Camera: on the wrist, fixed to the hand. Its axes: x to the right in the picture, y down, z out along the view.
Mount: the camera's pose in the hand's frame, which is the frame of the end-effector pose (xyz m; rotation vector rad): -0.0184 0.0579 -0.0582 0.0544 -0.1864 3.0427
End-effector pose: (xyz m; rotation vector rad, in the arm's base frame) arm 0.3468 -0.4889 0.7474 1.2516 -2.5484 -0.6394
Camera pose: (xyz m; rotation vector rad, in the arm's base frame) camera 0.3404 -0.4594 0.8259 -2.4500 -1.3615 0.2692
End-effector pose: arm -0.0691 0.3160 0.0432 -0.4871 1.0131 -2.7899
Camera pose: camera -0.0710 0.3109 -0.0408 0.5538 0.3176 0.0562
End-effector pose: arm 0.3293 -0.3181 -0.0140 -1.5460 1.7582 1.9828
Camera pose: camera 0.3376 -0.3733 0.0489 -1.3634 -1.2477 -0.2021
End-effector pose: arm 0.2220 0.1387 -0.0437 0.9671 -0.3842 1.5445
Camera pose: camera 0.1462 0.1549 -0.0763 0.2142 1.0156 -1.3690
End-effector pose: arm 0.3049 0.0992 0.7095 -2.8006 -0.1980 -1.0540
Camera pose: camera 0.2637 0.0306 0.7356 -0.3316 2.3526 0.2902
